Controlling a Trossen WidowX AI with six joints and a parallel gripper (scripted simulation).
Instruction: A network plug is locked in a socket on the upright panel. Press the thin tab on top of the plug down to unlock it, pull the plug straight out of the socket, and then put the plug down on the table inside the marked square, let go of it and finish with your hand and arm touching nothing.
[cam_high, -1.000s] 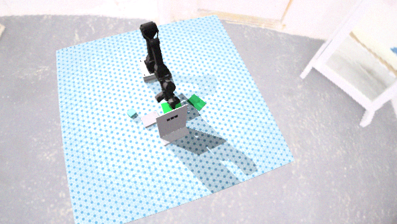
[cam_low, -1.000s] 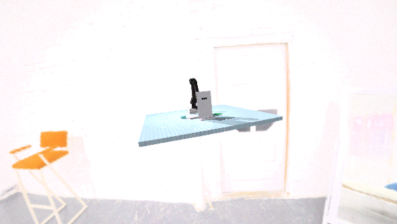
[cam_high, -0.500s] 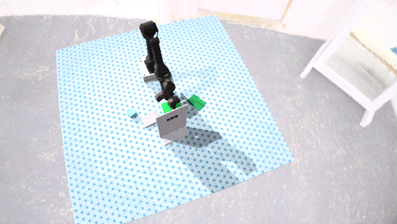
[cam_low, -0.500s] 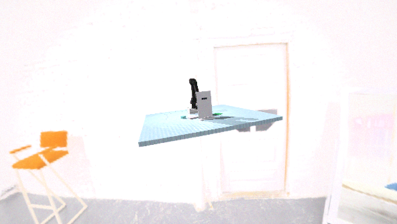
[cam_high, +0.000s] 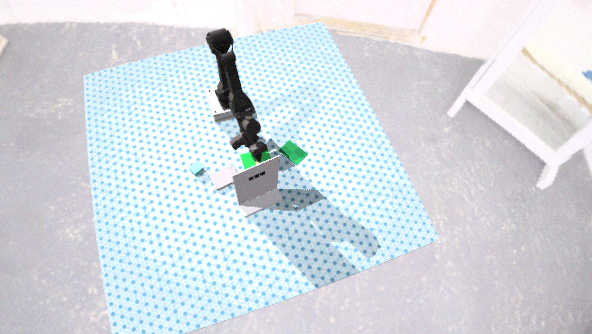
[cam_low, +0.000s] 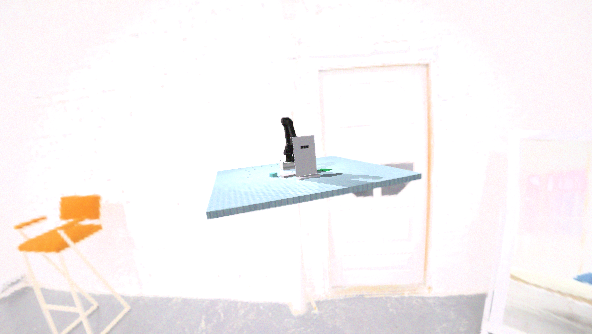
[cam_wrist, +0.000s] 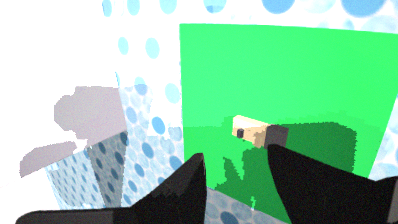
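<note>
My gripper tip is 20 mm above the network plug. From my gripper tip the other things lie so: upright panel: 150 mm ahead, 100 mm above, 70 mm to the right; then flat white piece: 150 mm to the right, 20 mm below; then green square: 30 mm below.
</note>
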